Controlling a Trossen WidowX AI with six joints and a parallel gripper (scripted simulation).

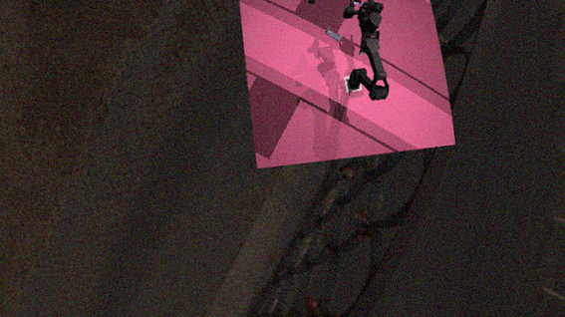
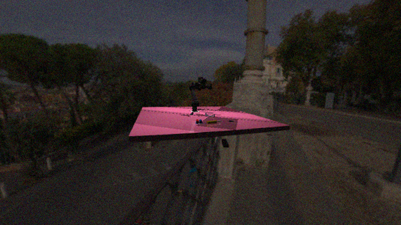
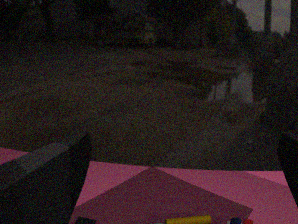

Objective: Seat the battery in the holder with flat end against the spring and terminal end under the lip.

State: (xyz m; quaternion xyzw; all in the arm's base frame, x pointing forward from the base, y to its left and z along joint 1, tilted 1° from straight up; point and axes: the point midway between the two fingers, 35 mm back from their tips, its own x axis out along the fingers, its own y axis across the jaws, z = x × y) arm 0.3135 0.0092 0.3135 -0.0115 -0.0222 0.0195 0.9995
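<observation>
My gripper tip is now 310 mm above the battery, 130 mm past it and 110 mm to the left of it. Also, from my gripper tip: yellow-handled screwdriver (310 mm below, 270 mm ahead).
</observation>
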